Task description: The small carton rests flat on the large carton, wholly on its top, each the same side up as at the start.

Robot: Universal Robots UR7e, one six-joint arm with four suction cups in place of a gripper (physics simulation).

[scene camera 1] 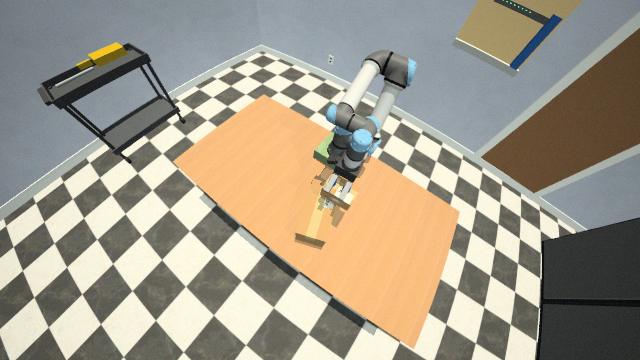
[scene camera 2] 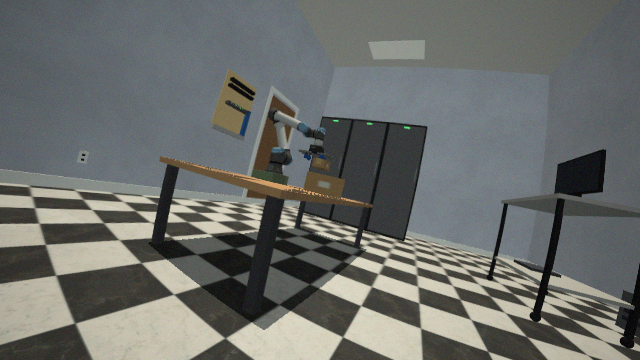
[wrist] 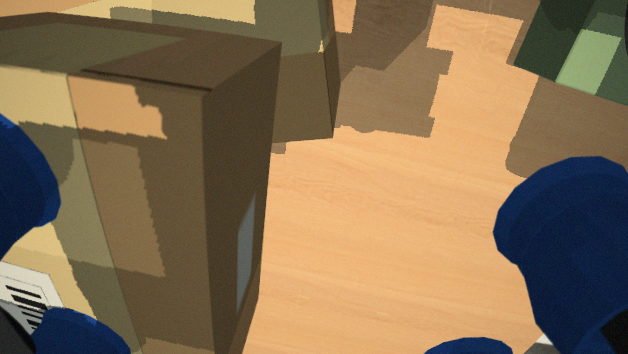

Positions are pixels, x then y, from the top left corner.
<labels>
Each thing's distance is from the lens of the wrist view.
my suction head [wrist: 556, 226]: 0.08 m
small carton [wrist: 159, 136]: 0.07 m
large carton [wrist: 309, 82]: 0.19 m
The marked spots on the large carton and my suction head are 0.15 m apart.
</labels>
